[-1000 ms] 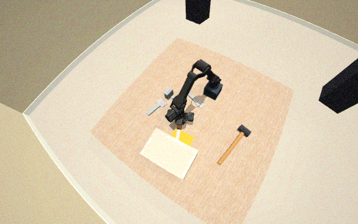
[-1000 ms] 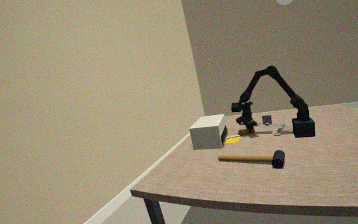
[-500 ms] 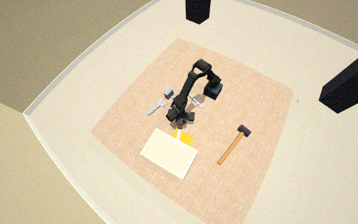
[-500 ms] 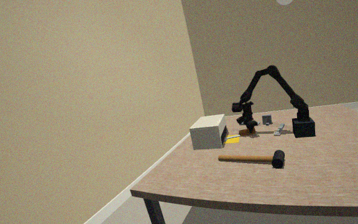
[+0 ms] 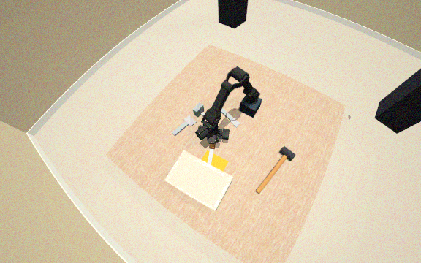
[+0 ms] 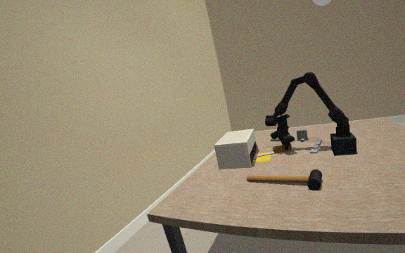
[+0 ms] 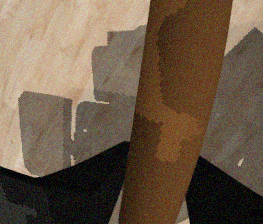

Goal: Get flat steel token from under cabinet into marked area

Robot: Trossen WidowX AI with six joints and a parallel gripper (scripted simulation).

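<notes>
Now: the tiny cube 9 cm behind my gripper tip and 17 cm to the right of it. The rest, counted from my gripper tip: grey t-shaped tool (5 cm ahead, 21 cm to the right); then grey flat tool (18 cm behind, 2 cm to the right); then grey block (8 cm behind, 21 cm to the right, 3 cm above).
</notes>
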